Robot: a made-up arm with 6 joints. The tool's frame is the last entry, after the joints.
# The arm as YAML. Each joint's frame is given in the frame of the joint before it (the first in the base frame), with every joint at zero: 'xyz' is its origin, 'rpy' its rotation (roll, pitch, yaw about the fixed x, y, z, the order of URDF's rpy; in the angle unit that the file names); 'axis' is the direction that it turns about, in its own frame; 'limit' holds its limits. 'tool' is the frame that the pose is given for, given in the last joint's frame.
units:
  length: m
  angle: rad
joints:
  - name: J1
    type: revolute
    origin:
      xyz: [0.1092, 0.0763, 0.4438]
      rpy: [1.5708, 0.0, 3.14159]
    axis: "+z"
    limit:
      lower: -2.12
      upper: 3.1
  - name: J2
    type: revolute
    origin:
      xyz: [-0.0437, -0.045, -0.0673]
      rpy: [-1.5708, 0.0, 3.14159]
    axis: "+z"
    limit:
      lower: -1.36
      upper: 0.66
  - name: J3
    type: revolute
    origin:
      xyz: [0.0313, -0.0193, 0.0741]
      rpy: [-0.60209, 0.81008, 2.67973]
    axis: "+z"
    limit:
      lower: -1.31
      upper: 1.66
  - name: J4
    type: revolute
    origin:
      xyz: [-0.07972, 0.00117, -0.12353]
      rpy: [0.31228, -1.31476, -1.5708]
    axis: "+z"
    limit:
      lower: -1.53
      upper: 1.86
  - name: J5
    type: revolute
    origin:
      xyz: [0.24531, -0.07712, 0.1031]
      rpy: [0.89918, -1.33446, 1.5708]
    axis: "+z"
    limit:
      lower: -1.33
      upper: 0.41
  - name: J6
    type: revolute
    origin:
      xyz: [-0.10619, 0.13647, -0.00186]
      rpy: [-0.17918, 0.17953, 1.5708]
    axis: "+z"
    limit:
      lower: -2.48
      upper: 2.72
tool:
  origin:
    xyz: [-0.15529, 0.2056, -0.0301]
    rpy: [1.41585, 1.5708, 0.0]
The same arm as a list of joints. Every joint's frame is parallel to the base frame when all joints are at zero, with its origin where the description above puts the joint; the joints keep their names.
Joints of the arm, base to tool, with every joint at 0 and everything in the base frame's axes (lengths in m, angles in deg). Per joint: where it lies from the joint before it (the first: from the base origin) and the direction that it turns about. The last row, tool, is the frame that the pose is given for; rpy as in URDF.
J1: axis 0 1 0 origin 0.1092 0.0763 0.4438
J2: axis 0 0 -1 origin 0.0437 -0.0673 -0.045
J3: axis -0.786805 0.241002 -0.568204 origin 0.0313 0.0193 -0.0741
J4: axis 0 1 0 origin 0.1464 -0.0042 0.0129
J5: axis -0.203495 0.145696 -0.968175 origin -0.1367 0.1031 -0.2178
J6: axis 0 0 -1 origin 0.1485 -0.0785 -0.0411
tool: origin -0.1217 -0.2271 0.0301 rpy -90 -90 0
Joint limits (deg, base to tool): -121.47..177.62 -77.92..37.82 -75.06..95.11 -87.66..106.57 -76.2..23.49 -142.09..155.84

